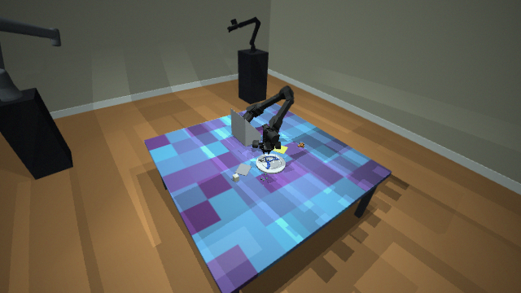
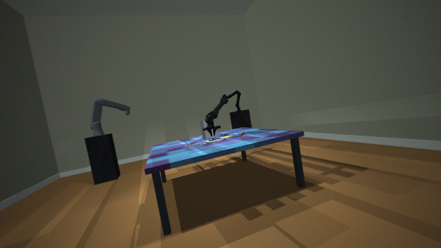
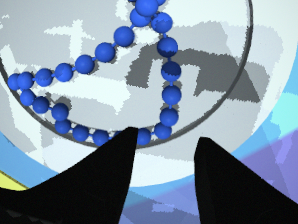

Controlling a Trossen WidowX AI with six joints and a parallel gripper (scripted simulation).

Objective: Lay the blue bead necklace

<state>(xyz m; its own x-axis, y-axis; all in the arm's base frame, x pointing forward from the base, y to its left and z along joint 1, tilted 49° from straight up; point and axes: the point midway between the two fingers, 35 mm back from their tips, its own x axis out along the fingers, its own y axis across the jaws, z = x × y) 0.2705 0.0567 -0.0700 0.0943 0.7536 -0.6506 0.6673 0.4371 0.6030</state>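
My gripper tip is 50 mm short of the round white bead board and 40 mm above it. The rest, counted from my gripper tip: cream cube 280 mm to the right, 40 mm ahead, 30 mm below; yellow patch 160 mm to the left, 50 mm below, 50 mm behind; flat grey square 180 mm to the right, 50 mm below, 10 mm behind.
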